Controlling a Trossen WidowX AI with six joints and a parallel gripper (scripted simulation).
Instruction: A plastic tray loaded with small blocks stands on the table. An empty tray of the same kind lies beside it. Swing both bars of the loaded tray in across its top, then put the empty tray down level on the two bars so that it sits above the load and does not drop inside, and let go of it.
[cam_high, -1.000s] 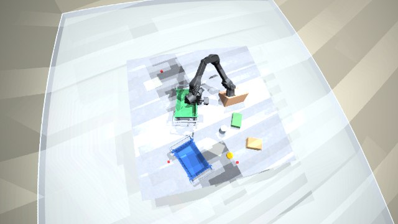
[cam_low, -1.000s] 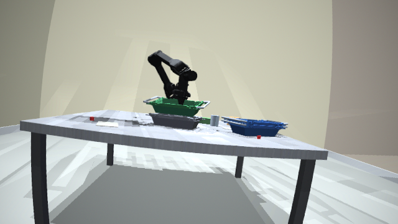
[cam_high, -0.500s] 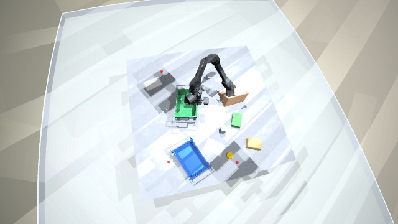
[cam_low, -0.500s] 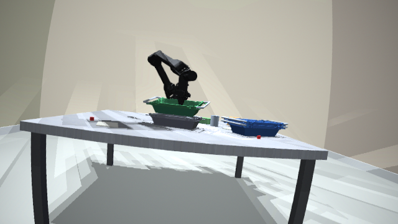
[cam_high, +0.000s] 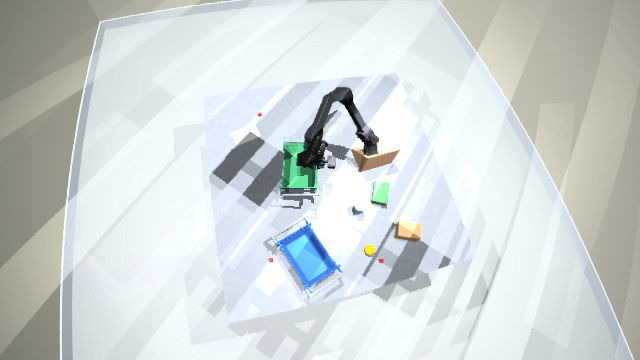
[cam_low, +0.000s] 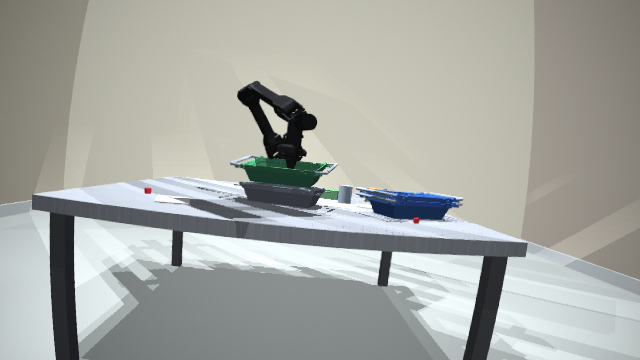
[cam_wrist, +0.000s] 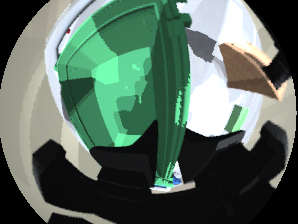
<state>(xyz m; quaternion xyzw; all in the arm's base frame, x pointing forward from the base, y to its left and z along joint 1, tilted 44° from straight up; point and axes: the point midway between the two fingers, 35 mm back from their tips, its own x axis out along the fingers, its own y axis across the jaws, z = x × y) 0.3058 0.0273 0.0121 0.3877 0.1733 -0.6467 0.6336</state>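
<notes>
Now: gripper tip 7 cm short of the green tray, 2 cm to the left of it and 2 cm below it. Also, from my gripper tip: grey cylinder: 18 cm behind, 23 cm to the left, 6 cm below; yellow disc: 17 cm behind, 45 cm to the left, 9 cm below; green block: 32 cm behind, 18 cm to the left, 8 cm below.
</notes>
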